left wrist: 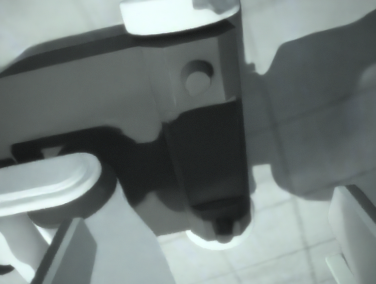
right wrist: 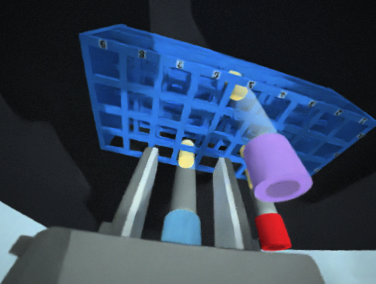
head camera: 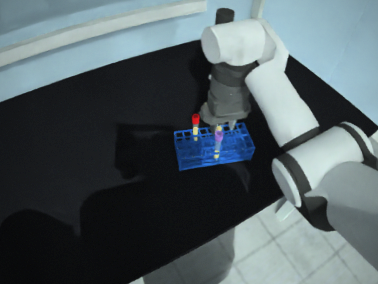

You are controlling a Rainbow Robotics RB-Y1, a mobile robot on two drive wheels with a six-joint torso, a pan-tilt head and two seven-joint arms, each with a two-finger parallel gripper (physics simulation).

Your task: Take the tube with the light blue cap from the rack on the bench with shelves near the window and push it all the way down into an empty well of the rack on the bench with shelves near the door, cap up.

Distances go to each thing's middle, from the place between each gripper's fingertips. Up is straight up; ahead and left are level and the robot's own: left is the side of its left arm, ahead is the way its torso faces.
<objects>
Right now the blue tube rack [head camera: 235,147] is 1 cm behind my right hand, 2 cm to the left of it and 5 cm below it.
I see my left gripper 48 cm short of the blue tube rack, 44 cm to the left of it and 40 cm below it.
</objects>
